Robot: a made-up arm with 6 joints.
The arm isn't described. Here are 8 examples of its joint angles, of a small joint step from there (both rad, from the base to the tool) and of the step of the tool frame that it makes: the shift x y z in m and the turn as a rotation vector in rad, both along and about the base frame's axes.
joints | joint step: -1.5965 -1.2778 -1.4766 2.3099 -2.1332 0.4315 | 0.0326 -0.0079 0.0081 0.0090 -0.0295 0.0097
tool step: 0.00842 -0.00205 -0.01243 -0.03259 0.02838 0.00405
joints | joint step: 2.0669 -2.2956 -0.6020 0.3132 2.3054 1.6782 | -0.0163 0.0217 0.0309 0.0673 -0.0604 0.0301
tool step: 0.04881 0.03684 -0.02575 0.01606 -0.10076 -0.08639
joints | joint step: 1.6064 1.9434 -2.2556 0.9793 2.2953 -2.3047 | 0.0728 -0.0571 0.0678 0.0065 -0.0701 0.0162
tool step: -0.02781 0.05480 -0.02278 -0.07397 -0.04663 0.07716
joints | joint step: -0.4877 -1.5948 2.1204 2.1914 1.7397 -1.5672 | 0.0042 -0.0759 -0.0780 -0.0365 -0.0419 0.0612
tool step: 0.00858 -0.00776 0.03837 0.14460 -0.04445 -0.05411
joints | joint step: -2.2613 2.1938 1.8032 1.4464 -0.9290 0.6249 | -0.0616 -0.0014 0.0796 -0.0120 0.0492 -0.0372
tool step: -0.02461 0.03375 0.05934 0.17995 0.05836 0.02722
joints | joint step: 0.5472 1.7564 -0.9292 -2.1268 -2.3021 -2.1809 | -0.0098 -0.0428 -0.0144 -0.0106 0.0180 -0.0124
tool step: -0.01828 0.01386 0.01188 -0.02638 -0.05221 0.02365
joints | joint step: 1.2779 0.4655 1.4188 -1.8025 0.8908 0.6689 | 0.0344 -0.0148 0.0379 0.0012 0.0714 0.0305
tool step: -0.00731 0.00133 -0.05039 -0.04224 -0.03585 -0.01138
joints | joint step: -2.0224 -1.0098 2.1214 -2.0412 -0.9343 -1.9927 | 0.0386 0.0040 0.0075 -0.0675 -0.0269 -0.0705
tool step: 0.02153 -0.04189 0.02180 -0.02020 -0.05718 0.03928
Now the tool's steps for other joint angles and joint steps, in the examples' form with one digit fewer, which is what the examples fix.
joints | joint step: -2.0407 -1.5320 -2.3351 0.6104 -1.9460 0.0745 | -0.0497 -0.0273 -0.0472 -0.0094 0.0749 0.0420
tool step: 0.0119 0.0345 -0.0044 0.0854 0.0333 0.0584
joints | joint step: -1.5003 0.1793 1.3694 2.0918 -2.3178 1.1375 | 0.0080 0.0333 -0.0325 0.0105 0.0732 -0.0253
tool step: 0.0035 -0.0196 -0.0293 -0.0537 -0.0268 0.0528
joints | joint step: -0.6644 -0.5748 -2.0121 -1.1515 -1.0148 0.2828 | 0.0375 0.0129 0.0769 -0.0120 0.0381 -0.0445
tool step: 0.0052 0.0405 0.0150 -0.1025 0.0191 0.0471
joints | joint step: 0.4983 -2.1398 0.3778 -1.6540 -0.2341 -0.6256 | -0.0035 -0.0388 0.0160 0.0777 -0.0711 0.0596
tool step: 0.0614 -0.0205 -0.0169 -0.0564 -0.0629 -0.0435
